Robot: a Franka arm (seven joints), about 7 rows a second.
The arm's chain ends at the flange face. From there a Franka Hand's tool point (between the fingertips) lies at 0.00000 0.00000 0.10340 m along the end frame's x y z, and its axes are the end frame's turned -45 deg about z.
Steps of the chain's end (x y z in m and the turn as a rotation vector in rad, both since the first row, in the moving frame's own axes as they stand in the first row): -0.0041 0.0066 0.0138 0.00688 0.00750 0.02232; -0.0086 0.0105 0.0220 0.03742 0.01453 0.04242; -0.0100 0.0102 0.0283 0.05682 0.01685 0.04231
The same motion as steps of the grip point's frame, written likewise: -0.0065 0.0018 0.0138 -0.00044 0.01017 0.02232; -0.0097 -0.0002 0.0219 0.01619 0.03673 0.04242; -0.0088 -0.0027 0.0281 0.02826 0.05209 0.04231
